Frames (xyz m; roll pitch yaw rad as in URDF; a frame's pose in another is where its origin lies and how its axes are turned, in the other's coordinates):
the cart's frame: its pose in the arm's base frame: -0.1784 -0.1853 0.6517 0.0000 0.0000 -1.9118
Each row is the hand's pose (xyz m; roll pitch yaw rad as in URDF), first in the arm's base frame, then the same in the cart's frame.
Working: the arm's base frame: its pose in the cart's frame: -0.2343 0.1062 -0.6517 0.0000 0.0000 1.9118

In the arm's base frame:
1: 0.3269 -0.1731 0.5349 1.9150 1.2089 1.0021
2: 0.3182 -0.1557 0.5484 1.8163 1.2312 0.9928
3: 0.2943 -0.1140 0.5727 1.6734 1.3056 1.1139
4: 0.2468 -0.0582 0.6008 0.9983 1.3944 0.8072
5: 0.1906 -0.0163 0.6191 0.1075 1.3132 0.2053
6: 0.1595 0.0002 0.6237 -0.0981 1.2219 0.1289
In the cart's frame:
1: -0.1805 0.4721 -0.1168 1.9150 1.2089 2.9139
2: -0.1940 0.4581 -0.1033 1.8163 1.2312 2.9046
3: -0.2253 0.4216 -0.0790 1.6734 1.3056 3.0257
4: -0.2620 0.3582 -0.0509 0.9983 1.3944 2.7190
5: -0.2827 0.2912 -0.0326 0.1075 1.3132 2.1171
6: -0.2878 0.2564 -0.0280 -0.0981 1.2219 2.0407

